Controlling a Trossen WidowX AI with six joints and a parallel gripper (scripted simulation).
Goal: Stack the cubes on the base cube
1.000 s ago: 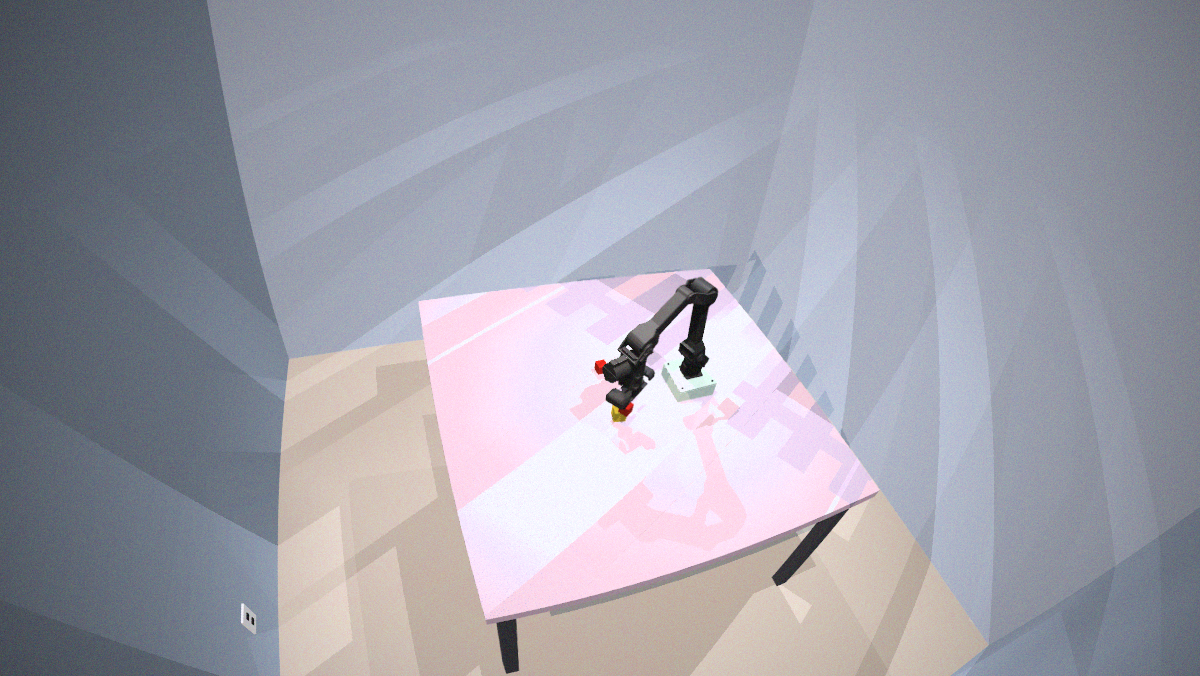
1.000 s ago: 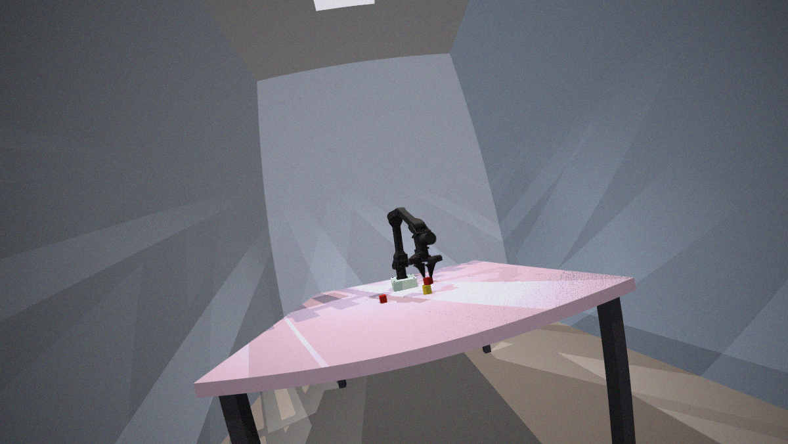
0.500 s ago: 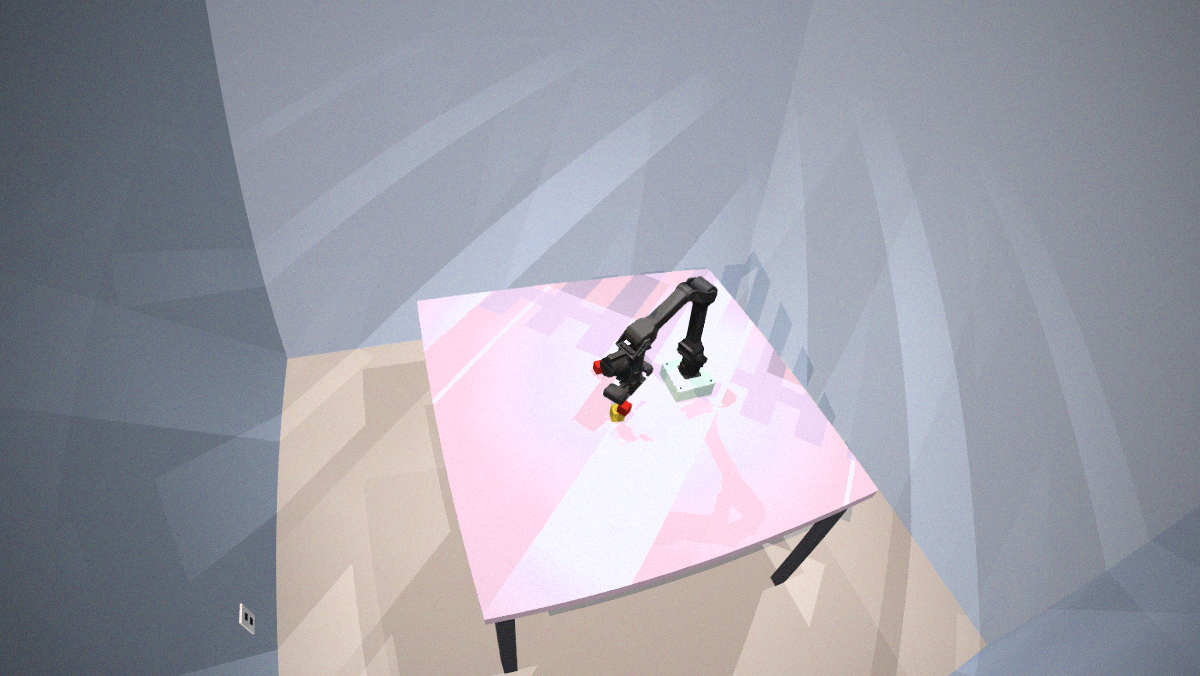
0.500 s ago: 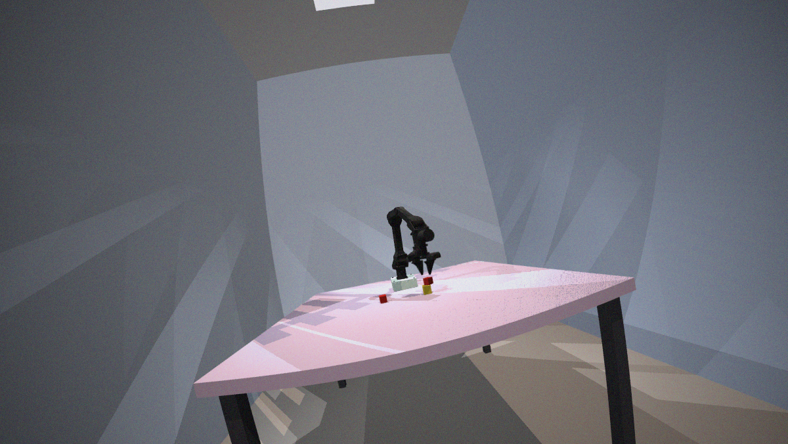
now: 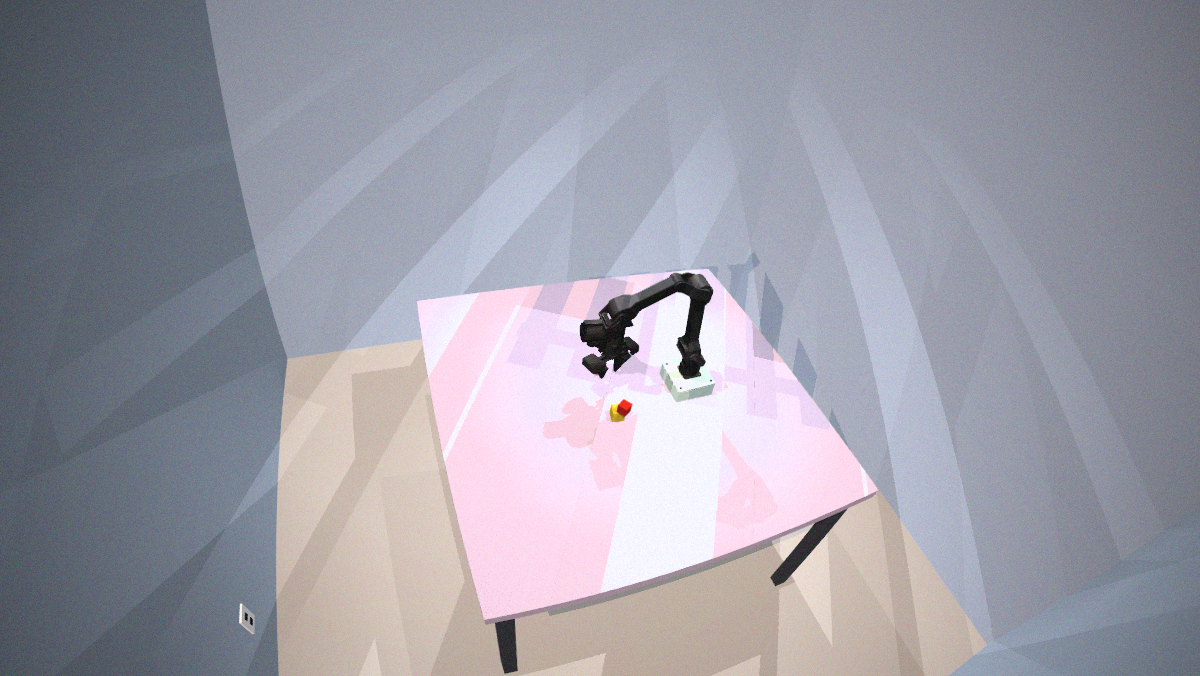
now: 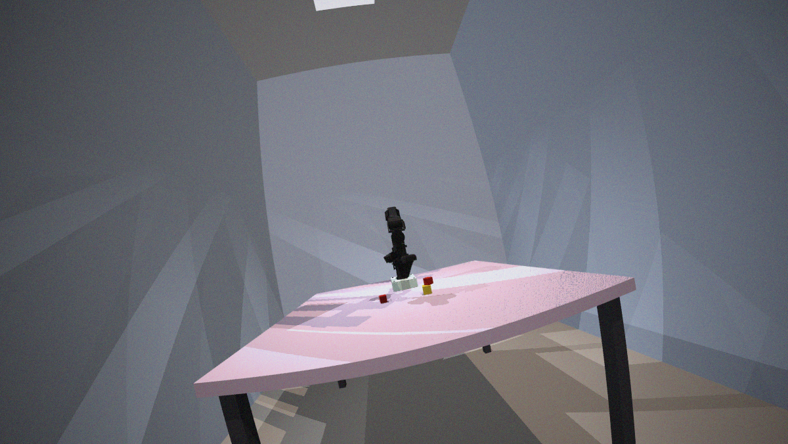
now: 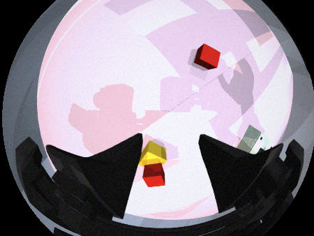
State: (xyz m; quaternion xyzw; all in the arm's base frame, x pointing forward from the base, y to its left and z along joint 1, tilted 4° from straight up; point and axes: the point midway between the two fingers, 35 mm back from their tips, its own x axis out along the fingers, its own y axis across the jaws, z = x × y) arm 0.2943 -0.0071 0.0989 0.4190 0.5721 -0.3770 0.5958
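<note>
Now: the yellow cube 10 mm behind my gripper tip, 90 mm to the left of it and 80 mm below it.
</note>
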